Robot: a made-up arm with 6 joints. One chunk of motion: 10 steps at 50 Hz.
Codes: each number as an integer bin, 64 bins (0 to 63) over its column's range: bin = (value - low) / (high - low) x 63, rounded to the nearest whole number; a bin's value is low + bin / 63 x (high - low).
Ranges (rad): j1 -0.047..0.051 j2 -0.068..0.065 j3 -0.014..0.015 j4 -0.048..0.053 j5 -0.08..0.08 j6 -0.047..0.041
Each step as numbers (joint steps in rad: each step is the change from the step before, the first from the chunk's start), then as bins.
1 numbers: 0.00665 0.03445 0.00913 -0.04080 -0.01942 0.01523
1 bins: 34 49 50 4 24 45
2 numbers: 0.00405 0.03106 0.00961 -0.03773 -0.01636 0.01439
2 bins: 33 47 51 6 25 44
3 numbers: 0.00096 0.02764 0.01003 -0.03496 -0.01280 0.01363
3 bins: 31 45 52 8 26 43
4 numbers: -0.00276 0.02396 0.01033 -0.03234 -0.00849 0.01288
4 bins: 28 44 53 10 28 43
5 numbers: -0.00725 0.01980 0.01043 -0.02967 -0.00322 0.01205
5 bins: 26 42 53 11 30 42
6 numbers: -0.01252 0.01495 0.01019 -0.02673 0.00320 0.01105
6 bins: 22 39 53 13 33 42
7 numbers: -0.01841 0.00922 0.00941 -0.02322 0.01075 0.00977
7 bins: 18 37 51 15 36 41
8 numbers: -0.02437 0.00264 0.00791 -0.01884 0.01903 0.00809
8 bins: 15 33 48 18 39 39
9 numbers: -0.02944 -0.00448 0.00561 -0.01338 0.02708 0.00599
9 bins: 11 30 43 22 42 38
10 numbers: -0.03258 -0.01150 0.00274 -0.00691 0.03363 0.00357
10 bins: 9 27 36 26 45 36
